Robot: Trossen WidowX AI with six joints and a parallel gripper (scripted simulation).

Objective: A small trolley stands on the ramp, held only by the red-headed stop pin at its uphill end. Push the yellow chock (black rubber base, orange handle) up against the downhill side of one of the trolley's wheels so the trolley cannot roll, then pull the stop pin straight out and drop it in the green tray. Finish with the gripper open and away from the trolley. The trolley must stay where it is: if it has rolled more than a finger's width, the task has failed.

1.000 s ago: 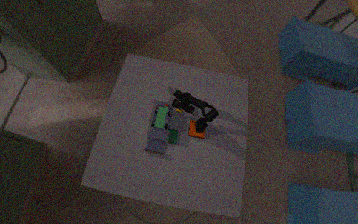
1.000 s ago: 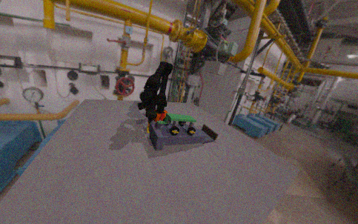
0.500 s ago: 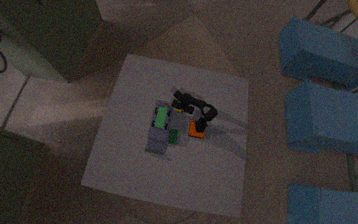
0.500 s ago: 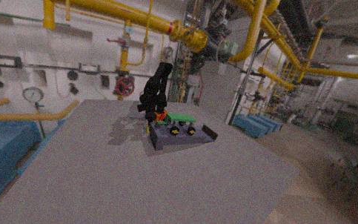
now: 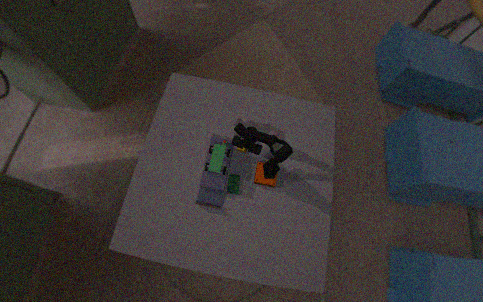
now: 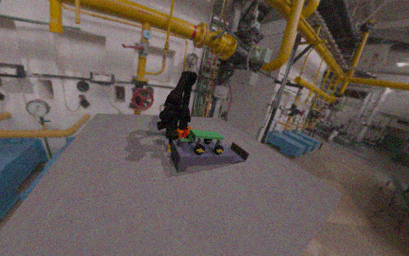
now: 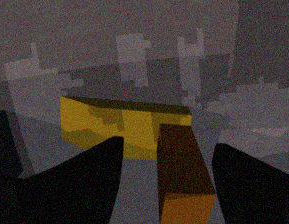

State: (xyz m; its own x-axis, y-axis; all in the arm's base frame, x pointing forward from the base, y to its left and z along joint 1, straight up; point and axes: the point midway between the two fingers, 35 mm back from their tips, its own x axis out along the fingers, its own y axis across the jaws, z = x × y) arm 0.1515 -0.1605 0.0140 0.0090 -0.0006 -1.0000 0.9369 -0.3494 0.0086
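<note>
The stop pin lies 140 mm ahead of my gripper tip and 100 mm above it. Also, from my gripper tip: ramp 180 mm ahead, 110 mm to the left, 20 mm above; trolley 180 mm ahead, 100 mm to the left, 80 mm above; yellow chock 20 mm ahead, 10 mm to the right, 10 mm below.
</note>
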